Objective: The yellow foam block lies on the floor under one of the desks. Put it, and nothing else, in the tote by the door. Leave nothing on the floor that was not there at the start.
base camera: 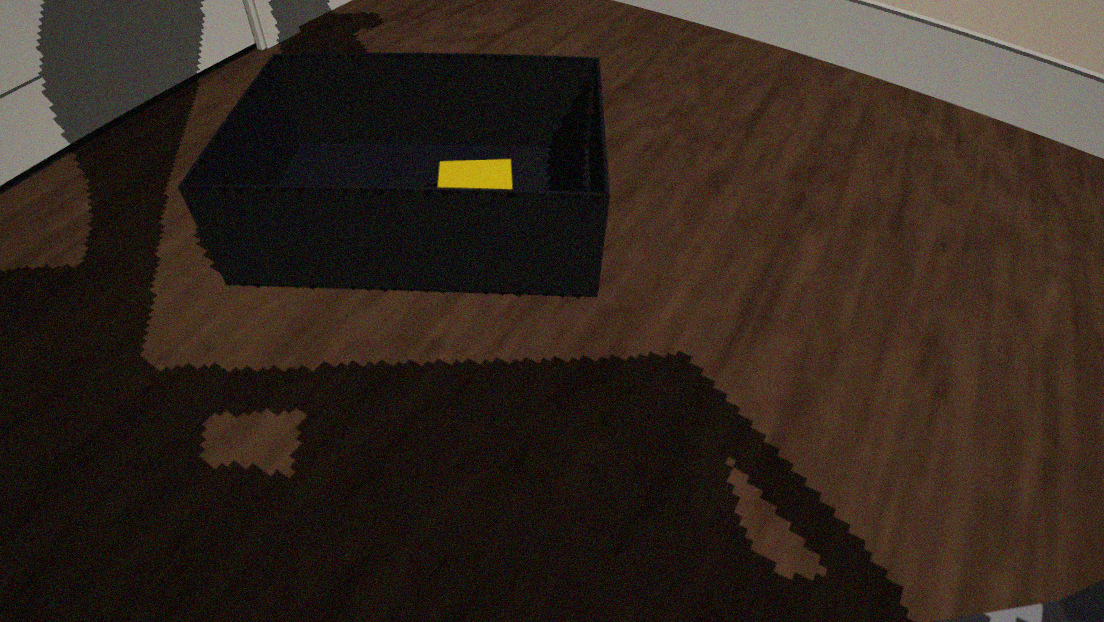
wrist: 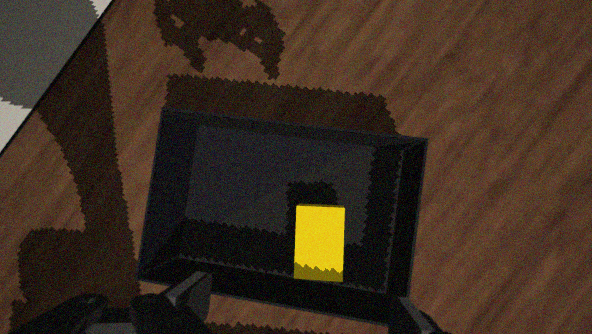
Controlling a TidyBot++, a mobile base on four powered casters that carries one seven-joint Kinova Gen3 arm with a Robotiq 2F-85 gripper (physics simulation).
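Places are measured from the arm's base along level axes (x ahead, y left, z up), in metres.
Pixels of known places: gripper, fingertip midpoint: (wrist: 298, 304).
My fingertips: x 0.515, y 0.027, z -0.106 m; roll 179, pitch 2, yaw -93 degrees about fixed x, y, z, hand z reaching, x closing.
Note:
Behind a point stands the place of what it marks.
The yellow foam block (base camera: 475, 174) {x 0.523, y 0.024, z -0.349 m} (wrist: 319, 237) {x 0.506, y 0.024, z -0.349 m} lies inside the black tote (base camera: 401, 239) {x 0.439, y 0.075, z -0.342 m} (wrist: 170, 170) {x 0.578, y 0.216, z -0.333 m}, on its bottom. In the wrist view it is right of the tote's middle and close to the near wall. The tote stands upright on the floor. My gripper (wrist: 298, 304) {x 0.515, y 0.027, z -0.106 m} is open and empty, above the near side of the tote, with its fingertips wide apart at the bottom of the wrist view. The block is beyond the fingertips and apart from them. The gripper does not show in the base camera view.
The wooden floor (base camera: 811, 231) {x 0.503, y -0.275, z -0.397 m} (wrist: 500, 200) {x 0.564, y -0.209, z -0.397 m} runs around the tote. A pale baseboard (base camera: 1004, 84) {x 0.723, y -0.604, z -0.352 m} crosses the upper right of the base camera view. A white surface (base camera: 19, 146) {x 0.623, y 0.497, z -0.362 m} with a dark lower edge is at the left, near a thin pale post (base camera: 255, 23) {x 0.879, y 0.317, z -0.361 m}. Dark shadows fall on the floor.

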